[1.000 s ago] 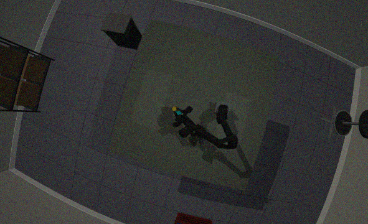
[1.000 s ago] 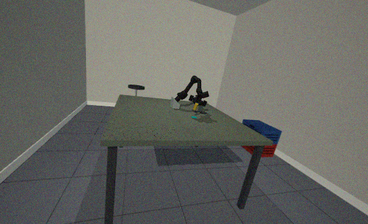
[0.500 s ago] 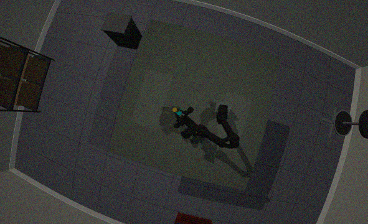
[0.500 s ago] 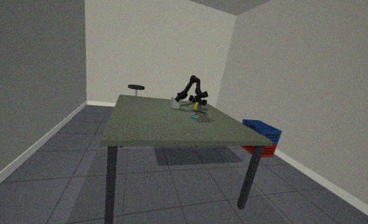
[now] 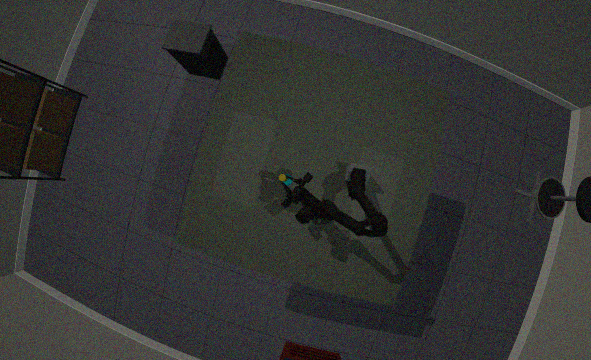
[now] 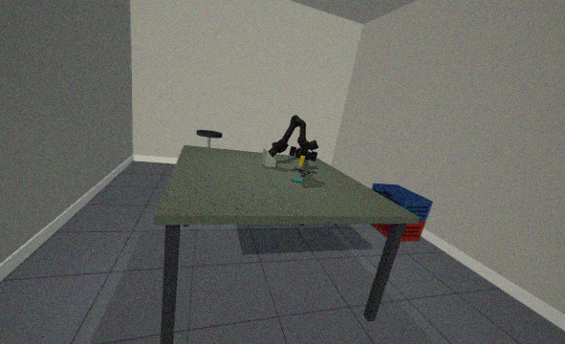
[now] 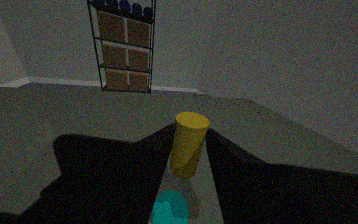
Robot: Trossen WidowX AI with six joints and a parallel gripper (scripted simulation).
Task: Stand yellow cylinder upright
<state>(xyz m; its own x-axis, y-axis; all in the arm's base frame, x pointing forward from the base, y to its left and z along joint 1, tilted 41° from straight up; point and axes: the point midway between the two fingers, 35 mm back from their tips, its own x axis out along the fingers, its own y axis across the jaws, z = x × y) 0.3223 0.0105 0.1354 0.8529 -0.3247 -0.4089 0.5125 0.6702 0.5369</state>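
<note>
The cyan circle lies 160 mm below my gripper tip and 10 mm behind it. From my gripper tip the other things lie so: yellow tall cylinder (20 mm below).
</note>
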